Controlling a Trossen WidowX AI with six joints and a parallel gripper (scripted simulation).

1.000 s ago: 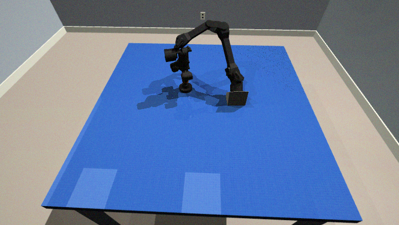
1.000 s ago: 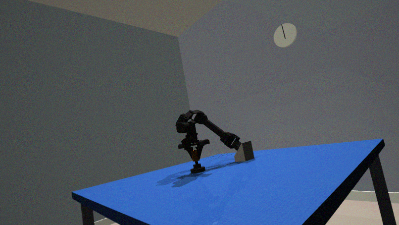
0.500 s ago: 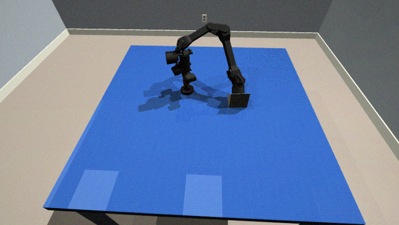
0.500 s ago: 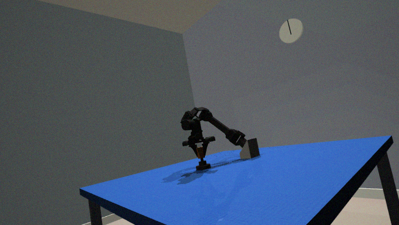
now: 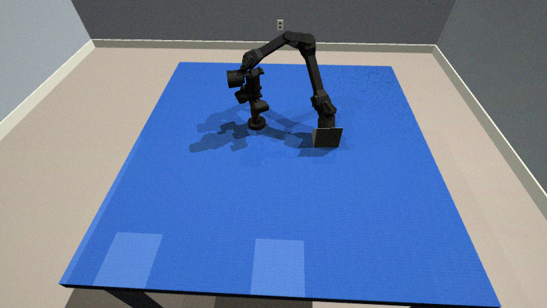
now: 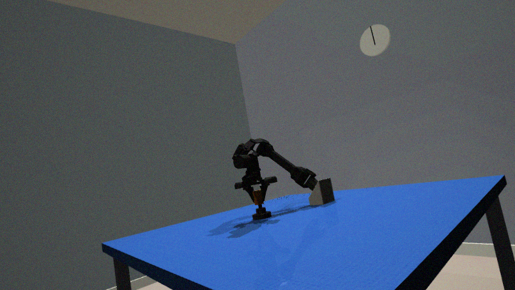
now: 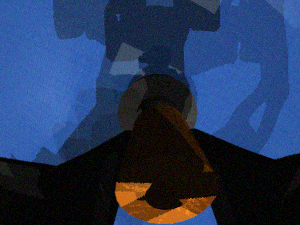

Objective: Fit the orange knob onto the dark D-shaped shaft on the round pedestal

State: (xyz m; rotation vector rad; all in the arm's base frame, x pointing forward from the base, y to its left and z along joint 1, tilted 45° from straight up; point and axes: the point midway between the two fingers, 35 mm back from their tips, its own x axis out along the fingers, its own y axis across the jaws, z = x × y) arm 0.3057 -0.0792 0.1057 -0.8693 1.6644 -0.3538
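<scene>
Now: gripper tip 20 mm below the orange knob. Round my gripper tip: dark round pedestal (40 mm below).
</scene>
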